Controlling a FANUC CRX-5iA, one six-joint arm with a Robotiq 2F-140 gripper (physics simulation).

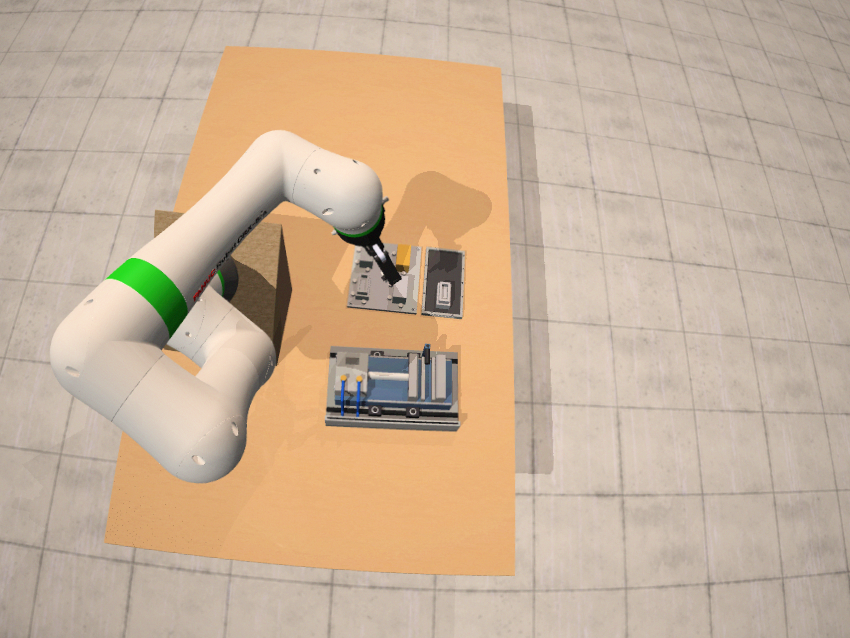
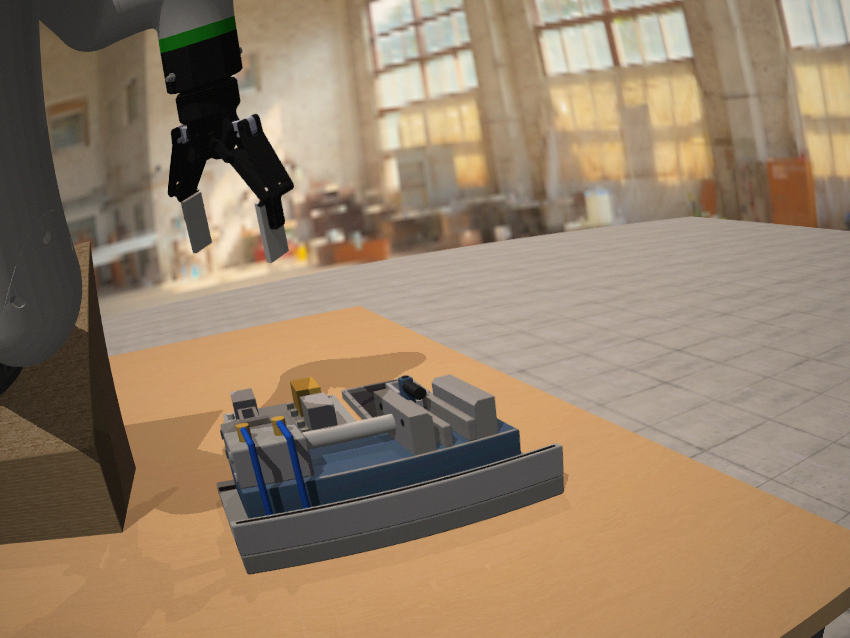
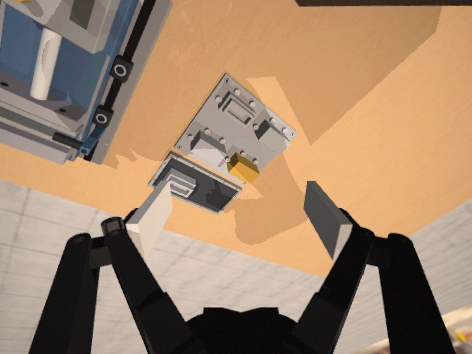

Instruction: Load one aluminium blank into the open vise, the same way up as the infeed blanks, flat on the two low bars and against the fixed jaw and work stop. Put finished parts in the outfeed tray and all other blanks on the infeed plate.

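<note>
My gripper [image 1: 394,280] [image 2: 236,252] [image 3: 238,194] is open and empty, high above the infeed plate [image 1: 379,296] [image 3: 207,115]. On the plate are two plain grey blanks, one [image 2: 319,410] [image 3: 209,147] on the tray side and another [image 2: 243,396] [image 3: 273,136] at the opposite edge, plus a yellow blank [image 1: 403,258] [image 2: 304,390] [image 3: 243,169] and a grey part with a pocket [image 1: 361,285] [image 3: 237,111] facing up. The dark outfeed tray [image 1: 446,264] [image 3: 215,192] holds a pocketed grey part [image 1: 444,293] [image 3: 181,184]. The vise [image 1: 391,398] [image 2: 411,460] is open; no blank shows between its jaws.
The vise's work stop [image 1: 426,353] [image 2: 413,388] rises at the jaw gap's plate side. A white rod [image 1: 389,376] [image 2: 350,430] joins the actuator block to the moving jaw. Two blue hoses [image 1: 350,396] curve down from that block. The wooden robot pedestal [image 1: 271,274] [image 2: 61,480] stands left.
</note>
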